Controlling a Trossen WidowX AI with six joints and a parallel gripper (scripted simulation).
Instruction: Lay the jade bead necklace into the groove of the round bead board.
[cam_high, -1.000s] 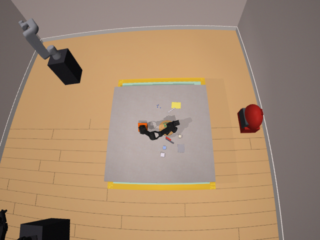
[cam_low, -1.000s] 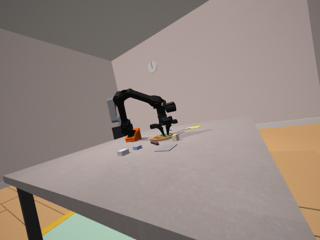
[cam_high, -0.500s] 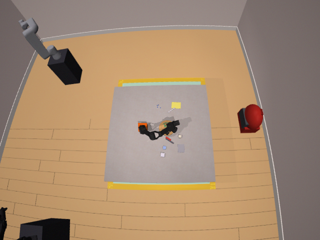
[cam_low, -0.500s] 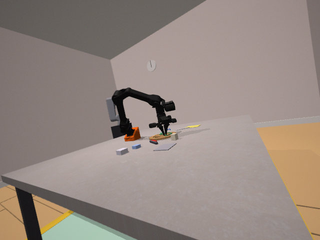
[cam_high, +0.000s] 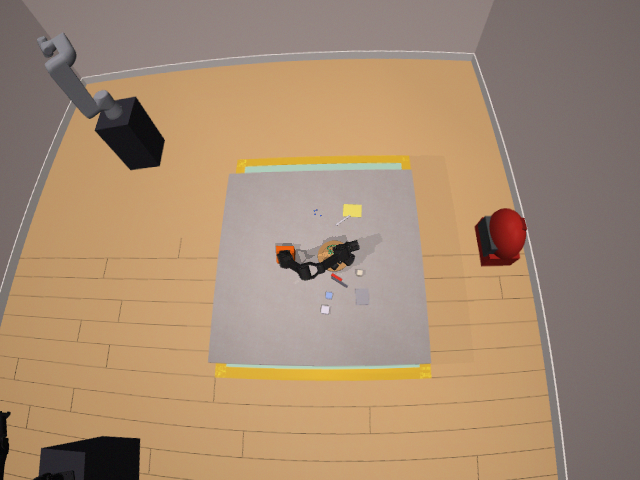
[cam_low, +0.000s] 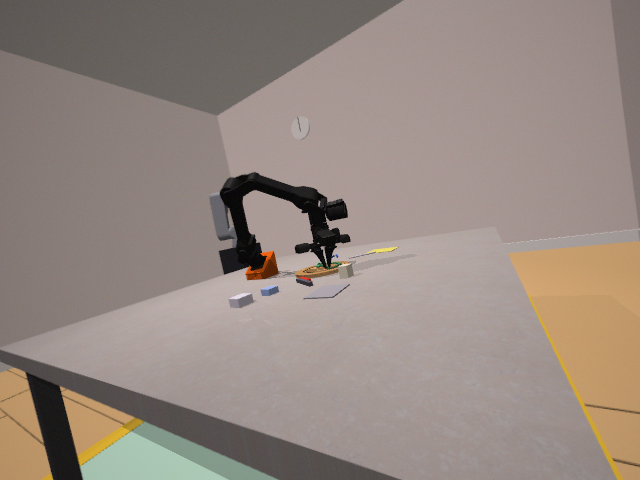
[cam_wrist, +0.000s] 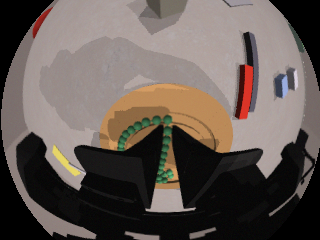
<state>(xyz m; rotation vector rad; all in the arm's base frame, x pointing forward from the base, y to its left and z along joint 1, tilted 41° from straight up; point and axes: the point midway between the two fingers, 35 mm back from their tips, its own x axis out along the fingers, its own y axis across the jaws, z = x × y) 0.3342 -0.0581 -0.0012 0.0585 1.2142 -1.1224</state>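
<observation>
Right now my gripper tip is 4 cm to the right of the round wooden bead board, 4 cm past it and 1 cm above it. Also, from my gripper tip: beige cube 11 cm ahead, 9 cm to the right; red-handled tool 12 cm to the right, 3 cm behind, 1 cm below; blue block 21 cm to the right, 9 cm behind, 1 cm below.
</observation>
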